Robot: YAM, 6 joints.
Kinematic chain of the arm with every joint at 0, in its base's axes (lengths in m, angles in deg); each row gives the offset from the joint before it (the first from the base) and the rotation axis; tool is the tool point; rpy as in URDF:
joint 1: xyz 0 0 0.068 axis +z
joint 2: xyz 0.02 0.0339 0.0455 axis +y
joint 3: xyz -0.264 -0.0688 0 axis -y
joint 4: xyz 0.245 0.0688 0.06 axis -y
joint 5: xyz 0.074 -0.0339 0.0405 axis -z
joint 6: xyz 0.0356 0 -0.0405 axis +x
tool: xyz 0 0 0 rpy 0 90 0
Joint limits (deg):
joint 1: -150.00..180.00
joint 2: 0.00..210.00
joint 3: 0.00..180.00
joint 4: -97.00..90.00
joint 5: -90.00..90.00
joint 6: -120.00..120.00
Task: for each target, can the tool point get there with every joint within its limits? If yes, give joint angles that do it. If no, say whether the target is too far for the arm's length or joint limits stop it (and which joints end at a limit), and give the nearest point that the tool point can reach.
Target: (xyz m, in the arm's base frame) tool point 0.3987 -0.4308 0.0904
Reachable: yes | joints -47.23 164.82 118.26 70.48 -0.20 1.30
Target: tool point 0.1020 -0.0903 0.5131
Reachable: yes | joints -52.67 58.47 96.35 -51.58 -47.69 -43.57
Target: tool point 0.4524 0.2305 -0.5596
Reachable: no: too far | nearest point 0.3608 0.1838 -0.3449 | short by 0.238 m
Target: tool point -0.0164 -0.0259 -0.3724
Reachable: no: joint limits stop it (at a limit: joint 2) | nearest point -0.0315 -0.0497 -0.3266 | short by 0.054 m
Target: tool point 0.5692 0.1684 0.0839
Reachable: yes | joints 17.32 155.71 117.93 18.68 14.10 53.73
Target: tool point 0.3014 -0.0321 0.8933
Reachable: no: too far | nearest point 0.2323 -0.0247 0.7018 | short by 0.204 m
